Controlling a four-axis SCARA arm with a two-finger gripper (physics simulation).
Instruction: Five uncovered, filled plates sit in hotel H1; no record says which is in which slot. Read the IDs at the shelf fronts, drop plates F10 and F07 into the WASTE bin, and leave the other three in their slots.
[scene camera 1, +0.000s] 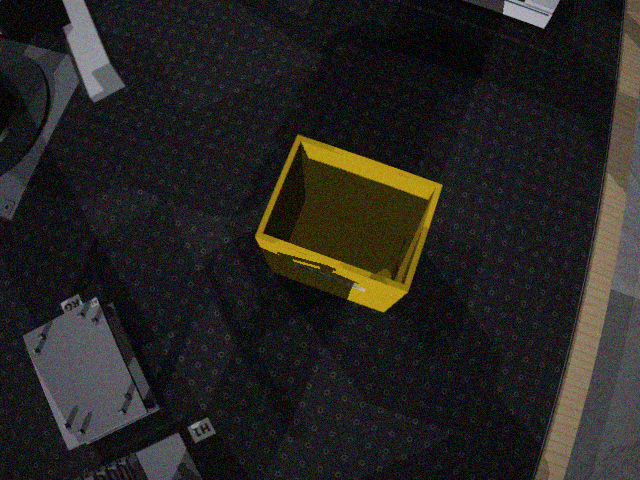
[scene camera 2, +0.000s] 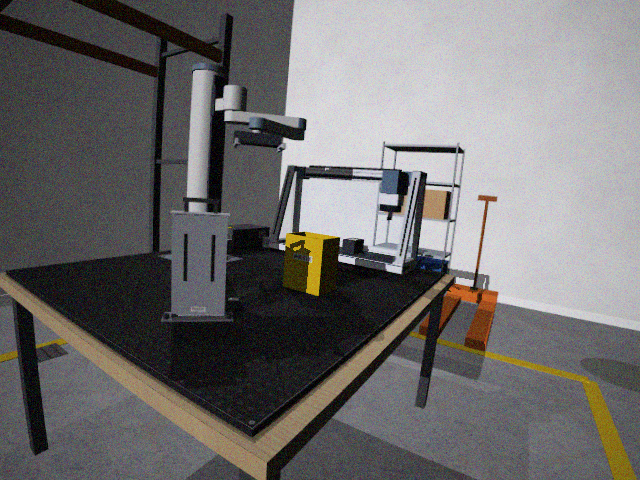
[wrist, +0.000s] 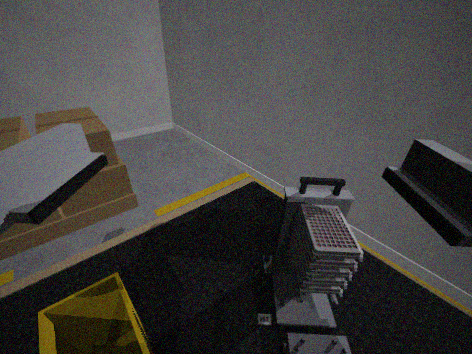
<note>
In view: the gripper (scene camera 2: 261, 143).
The gripper also shows in the wrist view (wrist: 244, 150).
</note>
